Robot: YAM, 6 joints.
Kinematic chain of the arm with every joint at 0, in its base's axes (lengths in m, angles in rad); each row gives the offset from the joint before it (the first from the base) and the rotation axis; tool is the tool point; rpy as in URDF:
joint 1: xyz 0 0 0.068 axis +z
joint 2: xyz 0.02 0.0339 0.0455 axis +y
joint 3: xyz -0.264 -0.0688 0 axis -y
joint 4: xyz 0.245 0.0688 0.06 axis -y
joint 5: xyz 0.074 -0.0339 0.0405 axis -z
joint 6: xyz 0.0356 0 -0.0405 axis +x
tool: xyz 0 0 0 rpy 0 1.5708 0
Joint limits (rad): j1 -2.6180..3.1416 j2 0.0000..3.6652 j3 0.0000..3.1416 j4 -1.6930..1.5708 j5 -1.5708..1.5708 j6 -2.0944..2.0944
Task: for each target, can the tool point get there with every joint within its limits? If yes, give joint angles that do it. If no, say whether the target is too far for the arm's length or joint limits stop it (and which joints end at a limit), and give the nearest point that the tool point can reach.
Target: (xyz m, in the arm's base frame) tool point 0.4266 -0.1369 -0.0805
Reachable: yes | joints -0.3723 2.7448 1.5144 0.1485 -0.8902 0.7437
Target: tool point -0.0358 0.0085 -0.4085
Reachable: no: joint limits stop it (at a limit: joint 2) | nearest point -0.0739 0.0175 -0.3365 | short by 0.082 m
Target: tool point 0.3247 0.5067 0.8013
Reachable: no: too far | nearest point 0.2289 0.3571 0.5913 | short by 0.275 m
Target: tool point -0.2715 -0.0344 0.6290
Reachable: yes | joints 0.1074 0.7454 2.2062 0.7692 0.1437 -0.0408
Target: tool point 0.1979 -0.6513 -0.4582
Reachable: no: too far | nearest point 0.1460 -0.4805 -0.2766 | short by 0.255 m
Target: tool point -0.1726 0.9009 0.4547
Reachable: no: too far | nearest point -0.1138 0.5942 0.3359 | short by 0.334 m
